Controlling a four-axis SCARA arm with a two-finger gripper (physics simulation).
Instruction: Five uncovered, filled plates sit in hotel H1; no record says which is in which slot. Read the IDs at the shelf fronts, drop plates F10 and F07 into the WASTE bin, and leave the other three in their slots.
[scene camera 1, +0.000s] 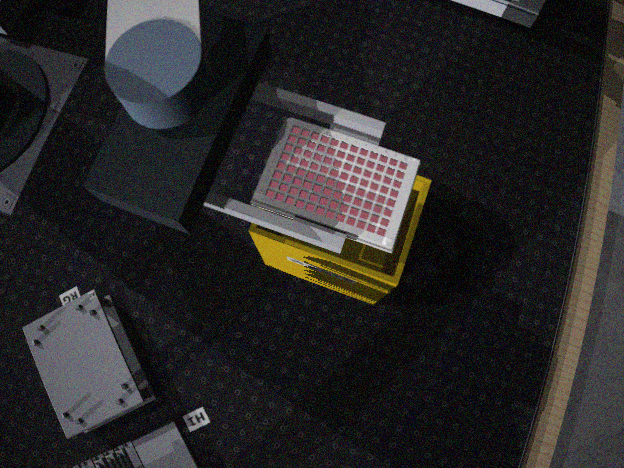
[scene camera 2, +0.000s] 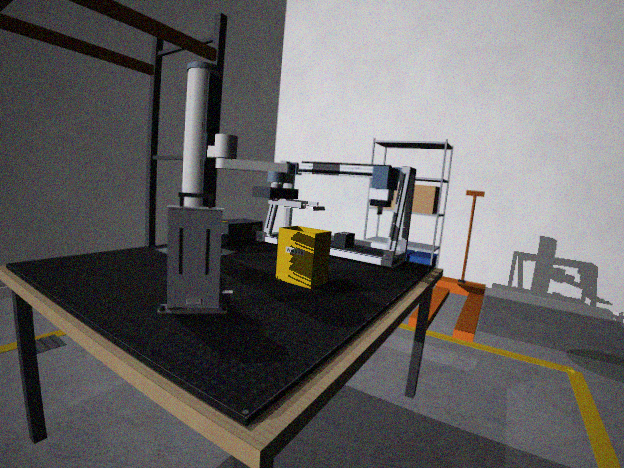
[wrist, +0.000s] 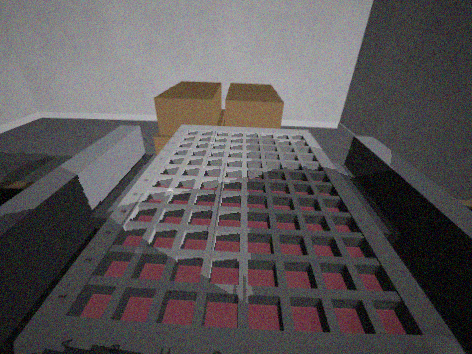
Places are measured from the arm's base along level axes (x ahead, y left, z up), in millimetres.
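Pixels of known places: gripper, between the fingertips: (scene camera 1: 363, 186) (scene camera 2: 310, 205) (wrist: 244, 150).
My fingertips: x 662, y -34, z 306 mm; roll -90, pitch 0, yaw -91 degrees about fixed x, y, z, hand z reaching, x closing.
Ahead of a thing's pixels: the offset from my fingertips to its middle. "spot": to the spot under its first point.
A filled plate {dx -23, dy +0, dz -9 mm} (scene camera 1: 337, 182) (wrist: 244, 220) with red wells and no lid is held level between the two long fingers of my gripper (scene camera 1: 363, 188) (wrist: 244, 150). My gripper is shut on it by its long sides. In scene camera 2 the gripper (scene camera 2: 302, 204) is above the yellow bin {dx -16, dy +8, dz -194 mm} (scene camera 2: 298, 266). In scene camera 1 the plate overlaps the opening of the bin (scene camera 1: 302, 256), whose right and lower rims show. The bin's label is partly shaded. No ID on the held plate is readable. Part of hotel H1 {spot: dx -144, dy -337, dz -286 mm} (scene camera 1: 163, 447) shows at the bottom left; its slot fronts are not readable.
A light grey stand (scene camera 1: 83, 365) with small posts is beside the RG tag {dx -356, dy -194, dz -293 mm} (scene camera 1: 70, 296), near the H1 tag {dx -115, dy -284, dz -293 mm} (scene camera 1: 196, 419). A gantry frame (scene camera 2: 405, 211) stands behind the bin. The wooden table edge (scene camera 1: 569, 302) runs down the right. The arm's column (scene camera 2: 195, 136) stands left of the bin.
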